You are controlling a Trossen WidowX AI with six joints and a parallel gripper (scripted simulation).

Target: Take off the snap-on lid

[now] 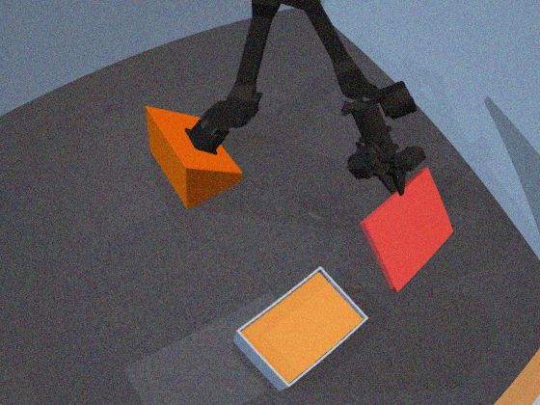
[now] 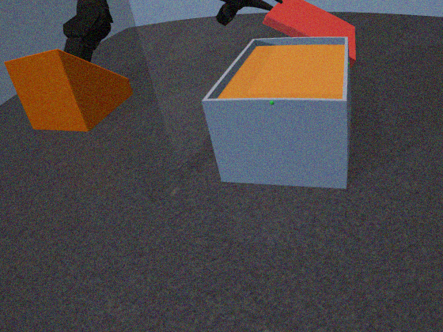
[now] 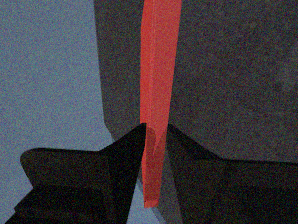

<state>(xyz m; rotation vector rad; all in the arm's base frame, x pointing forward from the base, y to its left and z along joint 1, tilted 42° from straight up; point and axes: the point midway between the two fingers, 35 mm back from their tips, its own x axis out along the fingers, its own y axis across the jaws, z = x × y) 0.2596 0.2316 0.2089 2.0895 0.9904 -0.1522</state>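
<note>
Right now my gripper tip is 7 cm short of the red lid, 4 cm above it and 1 cm to the right of it. The rest, counted from my gripper tip: pale blue storage box (32 cm to the right, 14 cm ahead, 4 cm below).
</note>
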